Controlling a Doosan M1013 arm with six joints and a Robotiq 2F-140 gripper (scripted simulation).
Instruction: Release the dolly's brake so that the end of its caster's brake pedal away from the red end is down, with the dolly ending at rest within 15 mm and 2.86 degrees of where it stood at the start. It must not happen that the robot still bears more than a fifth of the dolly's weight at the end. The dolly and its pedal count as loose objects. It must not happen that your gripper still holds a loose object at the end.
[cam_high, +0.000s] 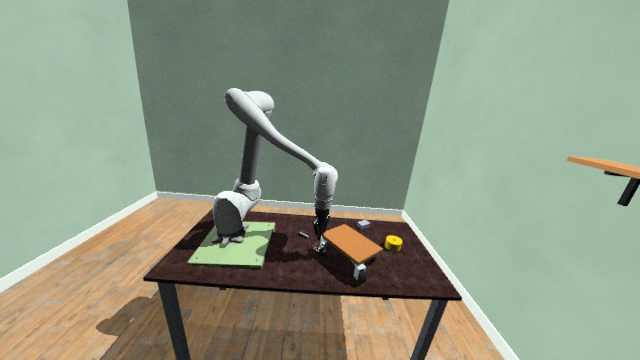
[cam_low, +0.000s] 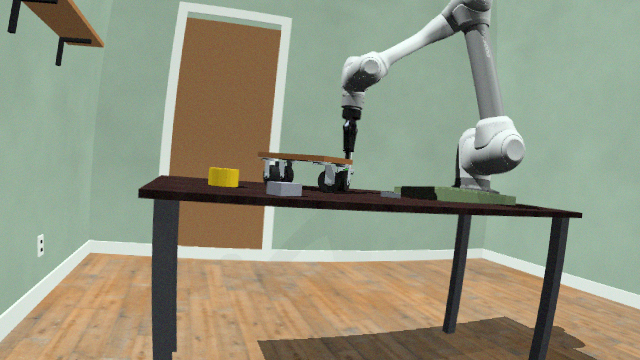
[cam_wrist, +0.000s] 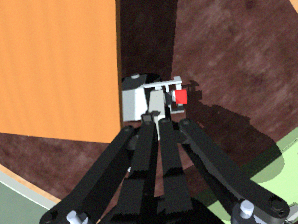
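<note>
The brake pedal lies 40 mm below my hand, 10 mm to the right of it and 10 mm behind it. Round my hand: yellow cylinder 500 mm ahead, 110 mm to the left, 100 mm below; grey block 370 mm ahead, 360 mm to the left, 110 mm below.
</note>
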